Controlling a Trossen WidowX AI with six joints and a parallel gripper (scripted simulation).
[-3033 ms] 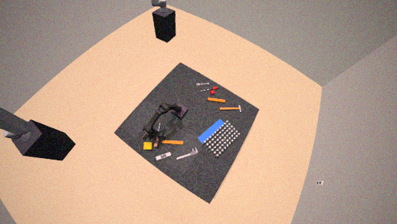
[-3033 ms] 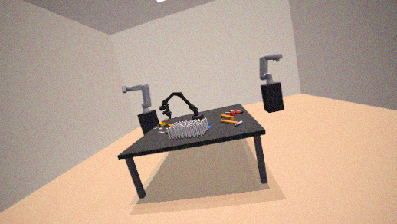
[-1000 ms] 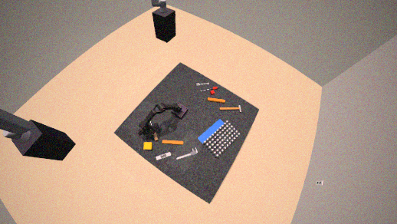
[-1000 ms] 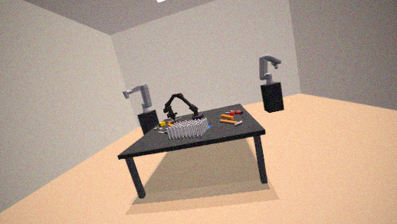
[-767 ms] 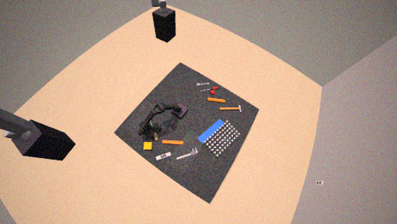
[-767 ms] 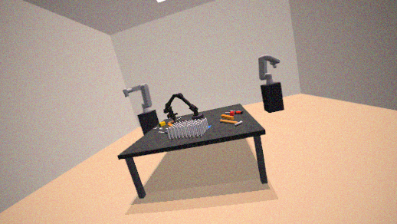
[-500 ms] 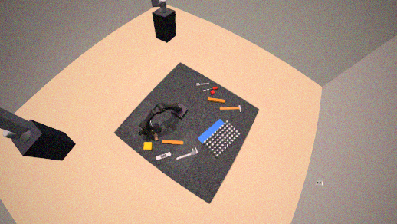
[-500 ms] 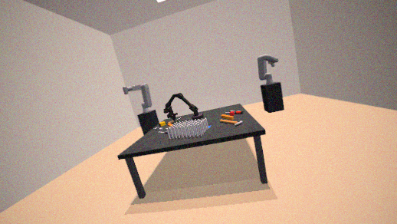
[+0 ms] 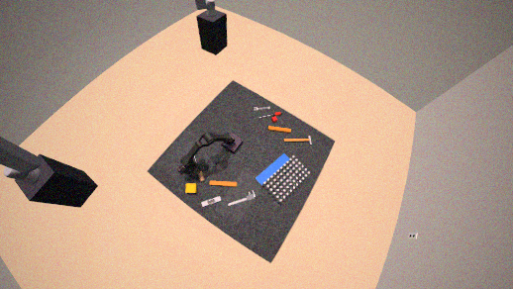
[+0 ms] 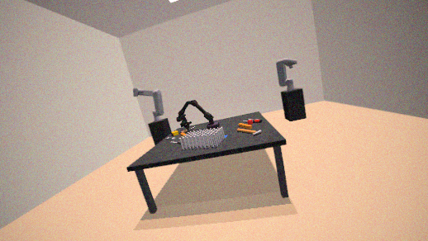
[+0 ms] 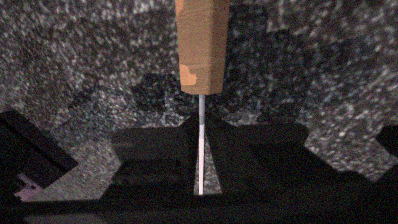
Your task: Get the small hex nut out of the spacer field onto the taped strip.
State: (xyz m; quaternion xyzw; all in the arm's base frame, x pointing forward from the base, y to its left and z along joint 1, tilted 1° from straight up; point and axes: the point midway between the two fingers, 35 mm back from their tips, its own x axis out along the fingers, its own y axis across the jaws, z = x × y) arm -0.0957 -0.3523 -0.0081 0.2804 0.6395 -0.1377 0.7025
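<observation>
My gripper tip is 3 cm past the hook tool and 2 cm to the right of it. The rest, counted from my gripper tip: blue taped strip (55 cm ahead, 36 cm to the left, 1 cm below).
</observation>
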